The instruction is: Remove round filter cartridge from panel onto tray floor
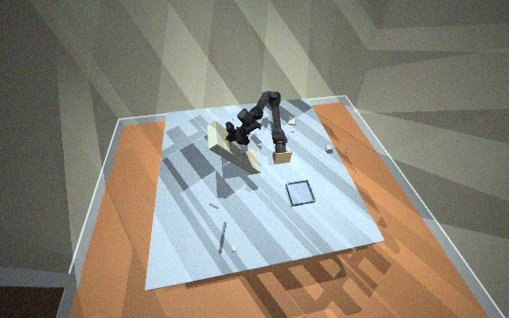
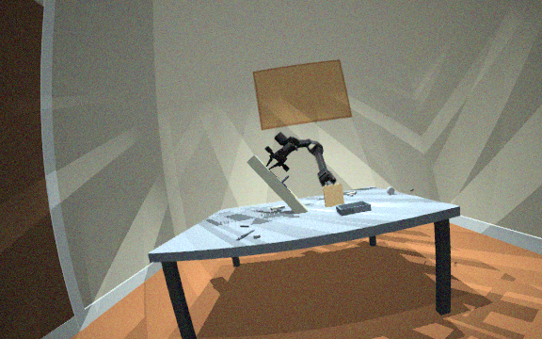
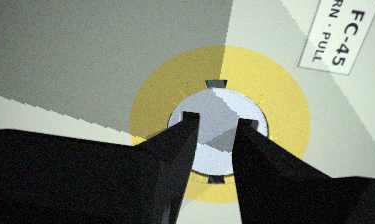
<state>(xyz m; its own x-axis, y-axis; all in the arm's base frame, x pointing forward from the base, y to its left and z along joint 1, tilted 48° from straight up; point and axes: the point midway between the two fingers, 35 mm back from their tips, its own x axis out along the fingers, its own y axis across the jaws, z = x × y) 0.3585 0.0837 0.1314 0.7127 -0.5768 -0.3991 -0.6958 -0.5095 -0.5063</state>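
Now: gripper tip 10 mm short of the round filter cartridge and 10 mm above it. Round my gripper tip: tray (380 mm behind, 330 mm to the left, 270 mm below).
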